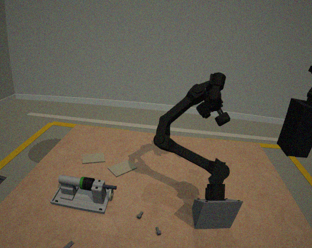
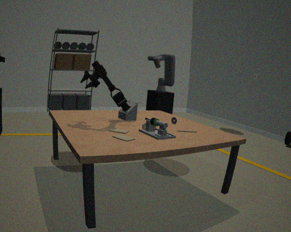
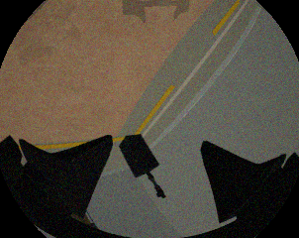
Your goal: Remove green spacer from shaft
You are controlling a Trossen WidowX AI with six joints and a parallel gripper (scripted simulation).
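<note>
The black spacer is 49 cm ahead of my gripper tip, 40 cm to the left of it and 20 cm below it. From my gripper tip the other things lie so: green spacer (52 cm ahead, 40 cm to the left, 20 cm below); grey fixture (55 cm ahead, 40 cm to the left, 23 cm below); thin rod (52 cm ahead, 69 cm to the left, 27 cm below).
</note>
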